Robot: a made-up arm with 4 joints. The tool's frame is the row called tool.
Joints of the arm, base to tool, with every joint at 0 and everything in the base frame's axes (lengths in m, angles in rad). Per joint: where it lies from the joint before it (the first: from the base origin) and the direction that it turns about. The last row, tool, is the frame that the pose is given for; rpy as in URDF.
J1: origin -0.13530 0.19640 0.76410 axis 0 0 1
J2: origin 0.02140 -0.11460 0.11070 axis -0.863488 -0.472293 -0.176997
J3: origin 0.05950 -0.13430 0.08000 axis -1 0 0
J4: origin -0.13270 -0.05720 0.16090 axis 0 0 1
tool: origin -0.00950 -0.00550 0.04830 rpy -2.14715 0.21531 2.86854
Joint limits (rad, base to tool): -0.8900..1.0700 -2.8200..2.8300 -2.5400..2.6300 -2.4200..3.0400
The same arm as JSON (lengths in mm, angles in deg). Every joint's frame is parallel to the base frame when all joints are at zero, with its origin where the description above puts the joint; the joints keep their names.
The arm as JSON. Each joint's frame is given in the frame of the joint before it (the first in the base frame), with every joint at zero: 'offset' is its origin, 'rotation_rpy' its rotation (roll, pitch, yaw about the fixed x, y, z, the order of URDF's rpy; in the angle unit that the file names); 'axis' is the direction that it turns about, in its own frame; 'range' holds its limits. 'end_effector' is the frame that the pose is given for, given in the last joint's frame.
{
  "length_unit": "mm",
  "angle_unit": "deg",
  "chain": [
    {
      "id": "J1",
      "offset": [
        -135.3,
        196.4,
        764.1
      ],
      "rotation_rpy": [
        0.0,
        0.0,
        0.0
      ],
      "axis": "+z",
      "range": [
        -50.99,
        61.31
      ]
    },
    {
      "id": "J2",
      "offset": [
        21.4,
        -114.6,
        110.7
      ],
      "rotation_rpy": [
        0.0,
        0.0,
        0.0
      ],
      "axis": [
        -0.863488,
        -0.472293,
        -0.176997
      ],
      "range": [
        -161.57,
        162.15
      ]
    },
    {
      "id": "J3",
      "offset": [
        59.5,
        -134.3,
        80.0
      ],
      "rotation_rpy": [
        0.0,
        0.0,
        0.0
      ],
      "axis": "-x",
      "range": [
        -145.53,
        150.69
      ]
    },
    {
      "id": "J4",
      "offset": [
        -132.7,
        -57.2,
        160.9
      ],
      "rotation_rpy": [
        0.0,
        0.0,
        0.0
      ],
      "axis": "+z",
      "range": [
        -138.66,
        174.18
      ]
    }
  ],
  "end_effector": {
    "offset": [
      -9.5,
      -5.5,
      48.3
    ],
    "rotation_rpy": [
      -123.02,
      12.34,
      164.36
    ]
  }
}

